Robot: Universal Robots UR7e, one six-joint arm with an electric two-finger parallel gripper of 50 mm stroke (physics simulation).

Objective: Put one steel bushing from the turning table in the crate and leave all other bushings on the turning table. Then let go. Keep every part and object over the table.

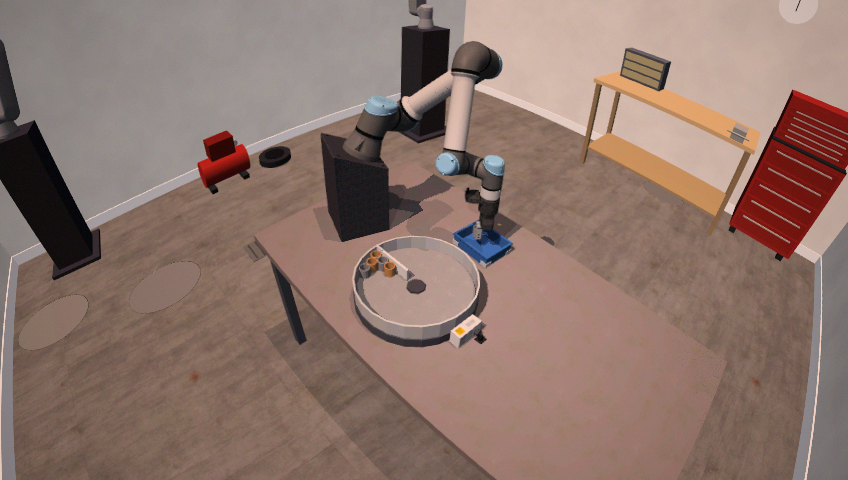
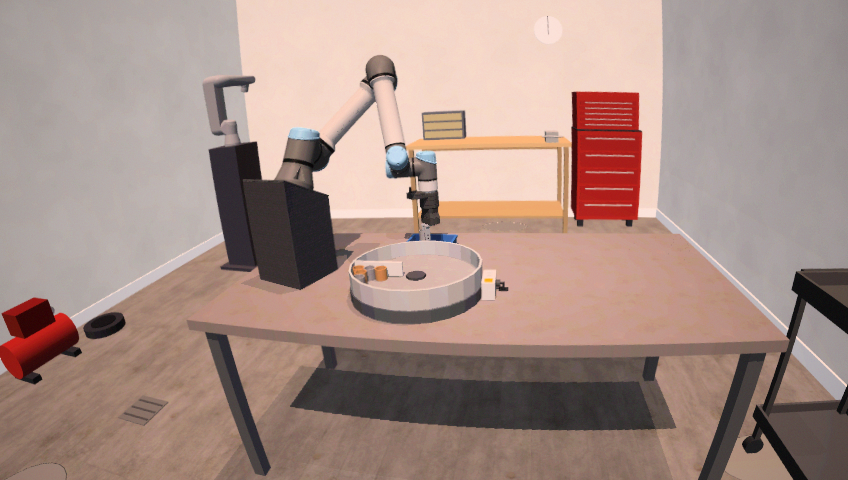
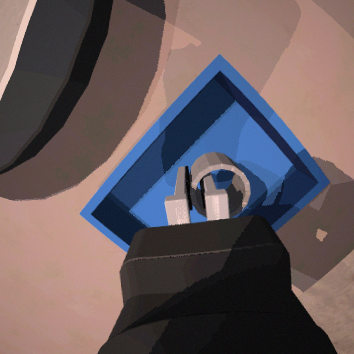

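Seen in the pictures: gripper, fingertip midpoint: (image 1: pixel 477 237) (image 2: pixel 426 240) (image 3: pixel 194 177); arm's base, link origin: (image 1: pixel 360 152) (image 2: pixel 292 188).
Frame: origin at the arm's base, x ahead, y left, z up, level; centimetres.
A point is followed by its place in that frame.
My gripper (image 1: pixel 477 236) {x 41.7, y 25.4, z -27.1 cm} (image 2: pixel 424 236) {x 41.7, y 25.4, z -27.1 cm} (image 3: pixel 194 177) {x 41.7, y 25.4, z -27.1 cm} is shut on the wall of a grey steel bushing (image 3: pixel 245 187) {x 39.0, y 27.3, z -23.3 cm}, with one finger inside the ring and one outside. The bushing is upright, within the outline of the blue crate (image 1: pixel 465 244) {x 40.1, y 20.6, z -29.3 cm} (image 2: pixel 447 237) {x 48.0, y 34.0, z -28.7 cm} (image 3: pixel 153 139) {x 41.8, y 21.0, z -27.7 cm}, and the fingertips are low, at about rim height. Whether the bushing touches the crate floor is not clear. On the turning table (image 1: pixel 416 330) {x 64.4, y -22.4, z -24.3 cm} (image 2: pixel 416 300) {x 54.0, y -29.5, z -25.5 cm} (image 3: pixel 47 92) {x 45.0, y 11.3, z -27.4 cm}, two grey bushings (image 1: pixel 364 271) {x 34.2, y -21.1, z -24.0 cm} (image 2: pixel 370 273) {x 34.3, y -14.6, z -24.9 cm} and three copper-coloured bushings (image 1: pixel 389 269) {x 38.5, y -13.7, z -23.8 cm} (image 2: pixel 380 273) {x 37.7, y -14.4, z -24.8 cm} stand together beside a white divider.
The turning table's round wall stands close beside the crate. A white box with a yellow mark (image 1: pixel 465 330) {x 72.2, y -9.1, z -26.9 cm} (image 2: pixel 488 284) {x 71.5, y -12.6, z -27.4 cm} is at the turning table's rim. The robot's dark pedestal (image 1: pixel 358 199) {x 8.9, y -7.1, z -14.2 cm} (image 2: pixel 291 234) {x 6.9, y -15.0, z -12.4 cm} stands behind the turning table. The crate is near the table's far edge.
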